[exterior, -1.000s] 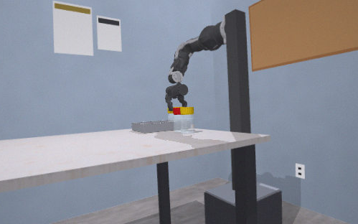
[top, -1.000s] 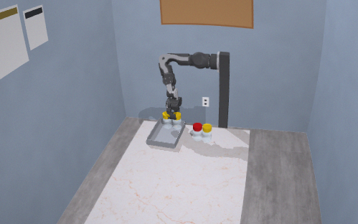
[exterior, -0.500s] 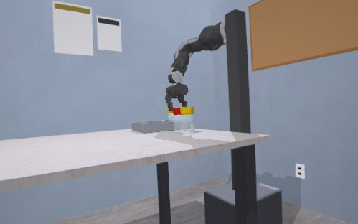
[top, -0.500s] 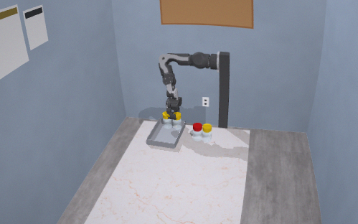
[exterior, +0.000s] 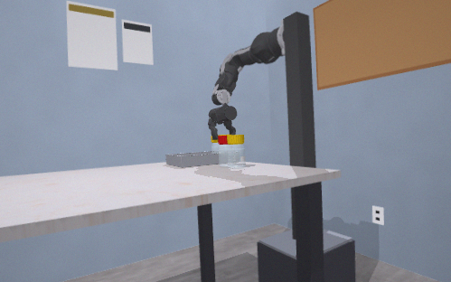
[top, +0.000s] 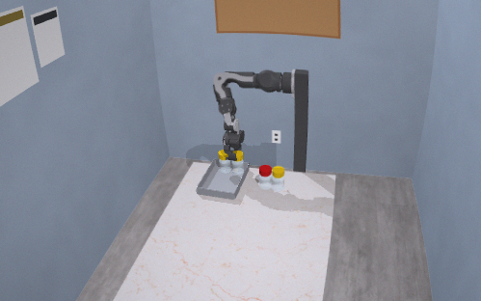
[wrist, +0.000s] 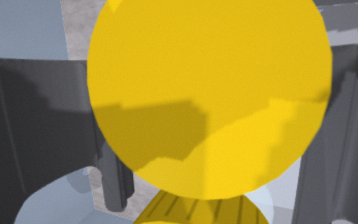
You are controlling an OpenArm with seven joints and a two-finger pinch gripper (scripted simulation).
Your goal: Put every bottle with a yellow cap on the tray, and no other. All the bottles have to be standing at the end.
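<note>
Right now my hand is 9 cm short of the red-capped bottle, 17 cm to the right of it and 5 cm above it. From my hand the other things lie so: grey tray: 8 cm ahead, 3 cm to the right, 8 cm below.
</note>
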